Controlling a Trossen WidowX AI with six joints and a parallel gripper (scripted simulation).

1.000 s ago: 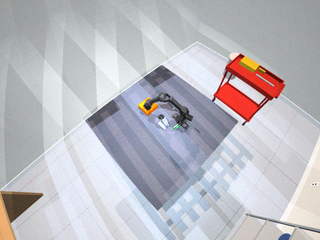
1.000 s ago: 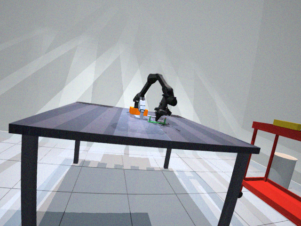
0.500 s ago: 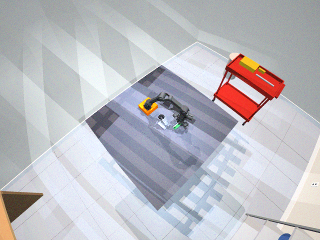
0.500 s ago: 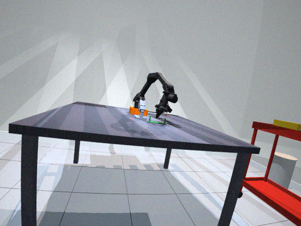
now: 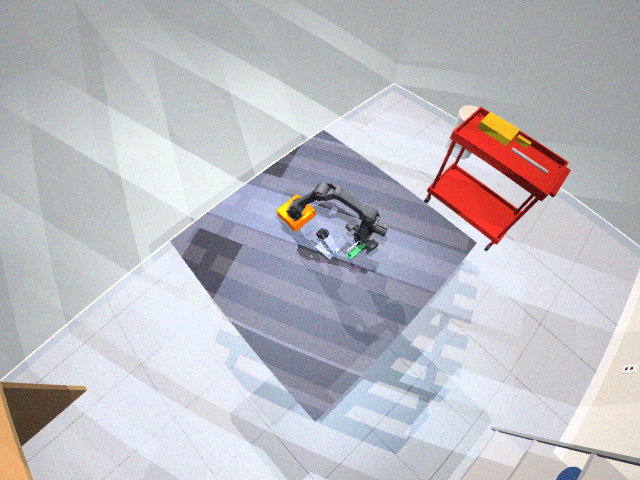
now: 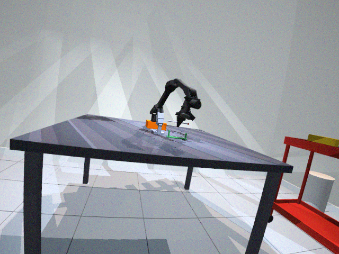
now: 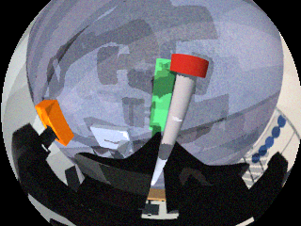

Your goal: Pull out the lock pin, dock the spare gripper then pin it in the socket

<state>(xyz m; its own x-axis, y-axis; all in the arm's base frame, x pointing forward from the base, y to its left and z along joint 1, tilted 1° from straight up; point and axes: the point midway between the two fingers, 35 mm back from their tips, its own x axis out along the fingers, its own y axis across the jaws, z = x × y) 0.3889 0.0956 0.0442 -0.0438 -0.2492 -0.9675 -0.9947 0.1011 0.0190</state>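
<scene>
The green cradle lies 5 cm below my gripper tip and 1 cm to the left of it. Also, from my gripper tip: spare gripper 13 cm behind, 10 cm to the right, 4 cm above; then mount 11 cm behind, 10 cm to the right, 2 cm below.
</scene>
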